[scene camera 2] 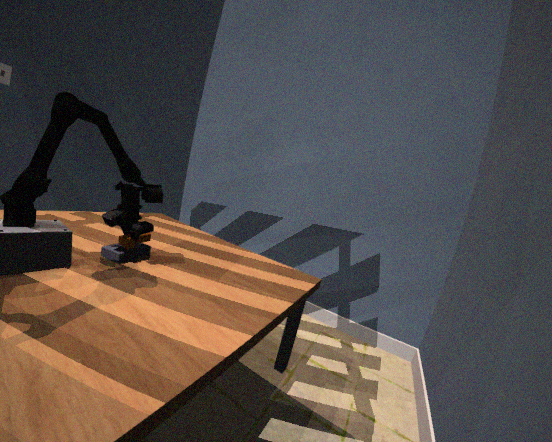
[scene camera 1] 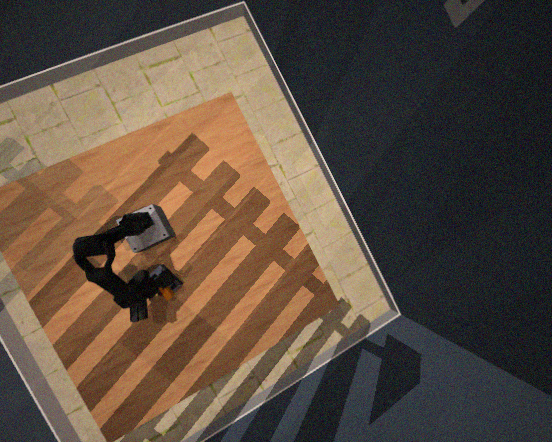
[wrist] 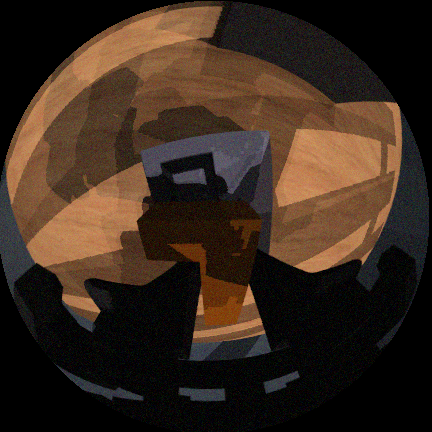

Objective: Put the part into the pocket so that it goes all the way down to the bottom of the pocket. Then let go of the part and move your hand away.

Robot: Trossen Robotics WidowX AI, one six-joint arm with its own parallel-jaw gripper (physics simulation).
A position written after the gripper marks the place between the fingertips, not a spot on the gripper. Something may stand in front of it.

The gripper [scene camera 2: 130, 242] holds an orange part, clear of everything else. Also in view: a dark pocket block [wrist: 236, 165].
The gripper is seen too in the wrist view [wrist: 221, 249].
